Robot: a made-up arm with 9 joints. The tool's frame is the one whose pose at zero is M.
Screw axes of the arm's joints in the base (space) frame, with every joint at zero. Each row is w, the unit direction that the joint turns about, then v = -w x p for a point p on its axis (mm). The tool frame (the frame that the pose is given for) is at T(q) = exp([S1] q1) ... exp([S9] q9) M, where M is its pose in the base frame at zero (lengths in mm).
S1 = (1, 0, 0, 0, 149, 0)
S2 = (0, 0, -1, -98, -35, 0)
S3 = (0, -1, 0, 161, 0, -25)
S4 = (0, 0, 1, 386, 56, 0)
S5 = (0, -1, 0, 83, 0, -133)
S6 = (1, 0, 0, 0, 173, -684)
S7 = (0, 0, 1, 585, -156, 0)
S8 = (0, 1, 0, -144, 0, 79)
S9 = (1, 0, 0, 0, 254, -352)
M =
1 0 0 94
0 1 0 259
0 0 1 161
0 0 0 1
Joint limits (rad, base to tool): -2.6..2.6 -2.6..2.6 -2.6..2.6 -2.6..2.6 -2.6..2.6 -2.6..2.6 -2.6..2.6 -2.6..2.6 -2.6..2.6
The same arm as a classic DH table. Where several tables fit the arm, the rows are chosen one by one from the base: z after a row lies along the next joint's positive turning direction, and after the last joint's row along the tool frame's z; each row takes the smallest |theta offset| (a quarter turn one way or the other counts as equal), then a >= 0, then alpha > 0; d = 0 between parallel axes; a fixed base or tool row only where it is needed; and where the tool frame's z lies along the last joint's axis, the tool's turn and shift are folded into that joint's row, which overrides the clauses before.
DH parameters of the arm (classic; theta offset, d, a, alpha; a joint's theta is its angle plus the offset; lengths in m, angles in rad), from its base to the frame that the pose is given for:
base (fixed): 1.5708 0.149 0 1.5708
joint 1: 0 -0.035 0.098 1.5708
joint 2: 1.5708 -0.012 0.06 -1.5708
joint 3: 0 -0.288 -0.081 -1.5708
joint 4: 0 -0.078 0.189 1.5708
joint 5: 1.5708 -0.298 0.09 1.5708
joint 6: 1.5708 0.023 0.099 1.5708
joint 7: -1.5708 -0.029 0.077 1.5708
joint 8: 1.5708 -0.233 0.11 -1.5708
joint 9: 1.5708 0.015 0.093 1.5708
tool (fixed): 1.5708 -0.093 0 0
Joint limits (rad, base to tool): -2.6..2.6 -2.6..2.6 -2.6..2.6 -2.6..2.6 -2.6..2.6 -2.6..2.6 -2.6..2.6 -2.6..2.6 -2.6..2.6

